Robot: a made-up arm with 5 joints.
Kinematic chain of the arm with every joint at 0, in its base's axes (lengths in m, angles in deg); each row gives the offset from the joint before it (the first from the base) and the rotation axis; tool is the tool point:
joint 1: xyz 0 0 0.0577 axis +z
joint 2: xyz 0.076 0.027 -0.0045 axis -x
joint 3: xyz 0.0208 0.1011 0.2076 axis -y
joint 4: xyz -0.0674 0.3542 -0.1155 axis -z
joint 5: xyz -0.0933 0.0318 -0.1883 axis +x
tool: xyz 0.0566 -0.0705 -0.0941
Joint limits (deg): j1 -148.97..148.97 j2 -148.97..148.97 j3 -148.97..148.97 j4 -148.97..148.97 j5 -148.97..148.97
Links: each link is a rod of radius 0.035 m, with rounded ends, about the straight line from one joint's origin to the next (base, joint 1, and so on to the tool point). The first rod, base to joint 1, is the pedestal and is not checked.
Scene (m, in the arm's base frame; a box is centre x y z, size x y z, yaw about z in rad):
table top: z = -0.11
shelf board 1: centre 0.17 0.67 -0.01 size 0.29 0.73 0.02 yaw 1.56
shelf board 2: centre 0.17 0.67 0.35 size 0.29 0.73 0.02 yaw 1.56
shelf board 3: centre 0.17 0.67 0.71 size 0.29 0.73 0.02 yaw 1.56
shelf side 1: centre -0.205 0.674 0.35 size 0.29 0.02 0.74 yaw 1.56
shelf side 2: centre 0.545 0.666 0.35 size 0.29 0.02 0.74 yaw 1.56
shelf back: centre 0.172 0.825 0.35 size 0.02 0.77 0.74 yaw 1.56
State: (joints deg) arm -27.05 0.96 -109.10 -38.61 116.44
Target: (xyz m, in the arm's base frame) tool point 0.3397 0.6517 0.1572
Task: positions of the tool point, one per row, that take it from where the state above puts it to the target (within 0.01 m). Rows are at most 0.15 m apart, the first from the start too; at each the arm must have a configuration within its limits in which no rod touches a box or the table.
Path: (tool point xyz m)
1: 0.1438 0.5163 0.5564
2: 0.1398 0.4502 0.5566
3: 0.1305 0.3932 0.5356
4: 0.2088 0.4245 0.4164
5: 0.2821 0.4150 0.2873
6: 0.3366 0.3675 0.1572
7: 0.3394 0.4336 0.1827
8: 0.3451 0.4936 0.1977
9: 0.3500 0.5496 0.1988
10: 0.3497 0.6024 0.1847
11: 0.3397 0.6517 0.1572

